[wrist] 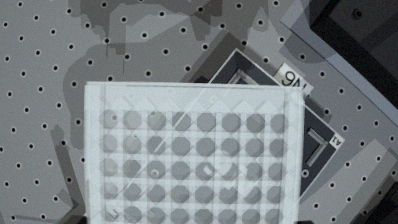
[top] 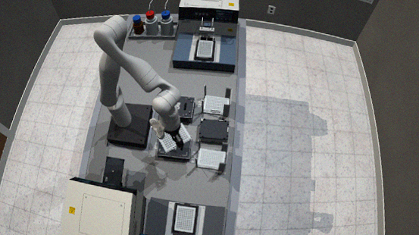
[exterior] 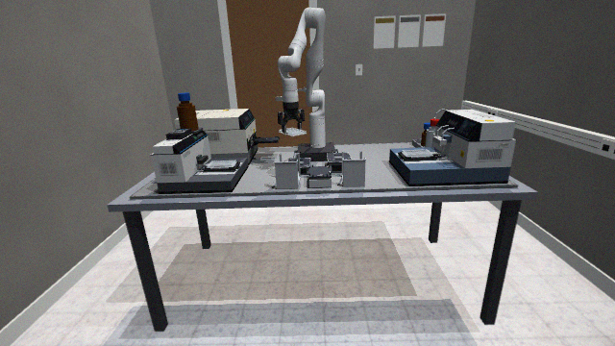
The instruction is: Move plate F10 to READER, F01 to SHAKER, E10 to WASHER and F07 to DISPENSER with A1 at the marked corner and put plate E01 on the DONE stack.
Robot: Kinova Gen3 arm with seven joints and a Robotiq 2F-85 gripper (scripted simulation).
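My gripper is now 30 cm past the dark pull-out tray, 18 cm to the left of it and 11 cm above it. Round my hand: washer nest (60 cm to the left, 13 cm below, 7 cm ahead); then regrip nest (23 cm to the left, 16 cm below, 3 cm behind).
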